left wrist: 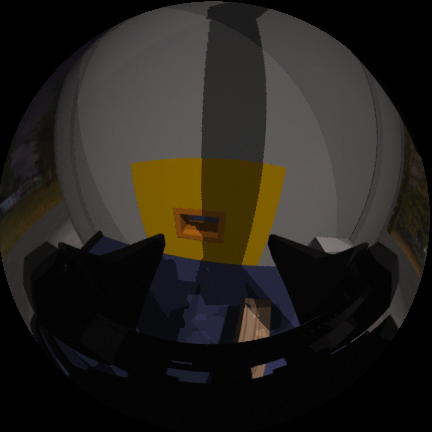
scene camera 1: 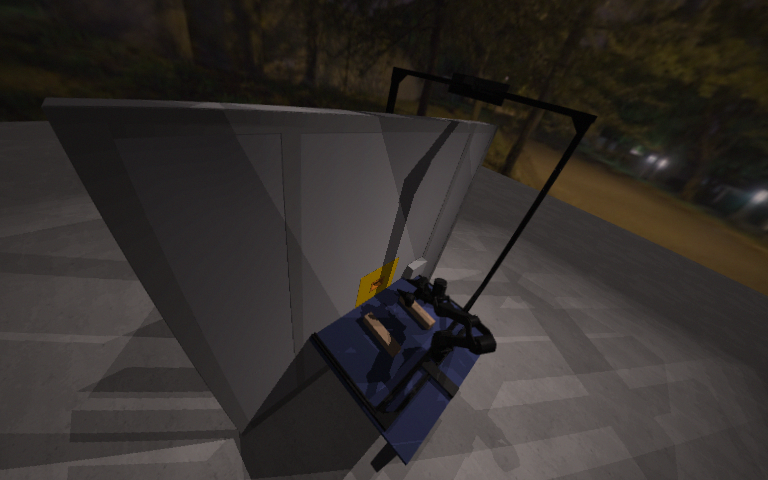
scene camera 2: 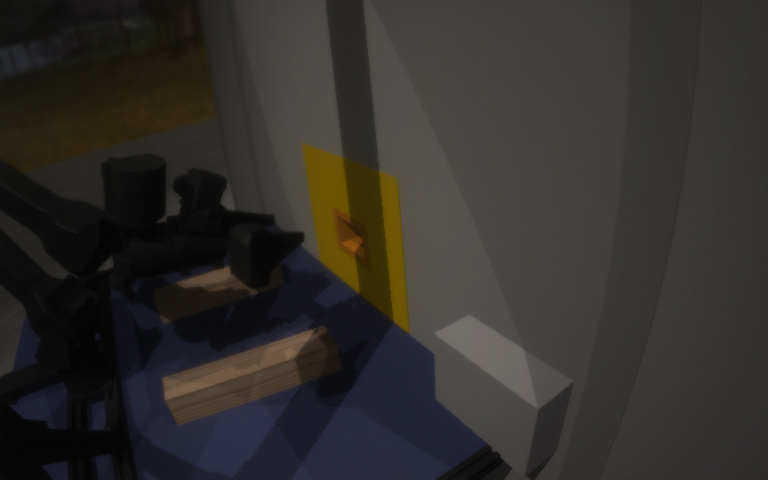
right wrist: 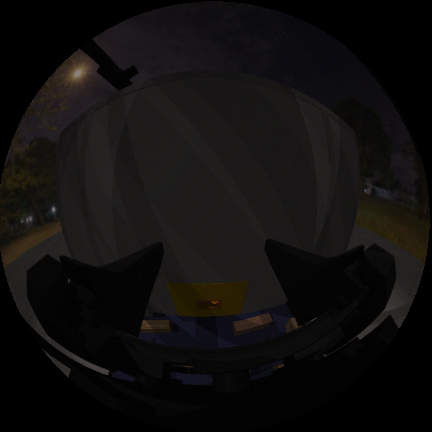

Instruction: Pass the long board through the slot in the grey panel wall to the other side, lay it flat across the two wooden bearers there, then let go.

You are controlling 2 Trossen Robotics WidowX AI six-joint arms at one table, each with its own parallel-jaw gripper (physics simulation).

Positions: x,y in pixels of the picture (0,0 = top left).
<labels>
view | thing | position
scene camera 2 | left gripper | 284,227
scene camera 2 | grey panel wall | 581,184
</labels>
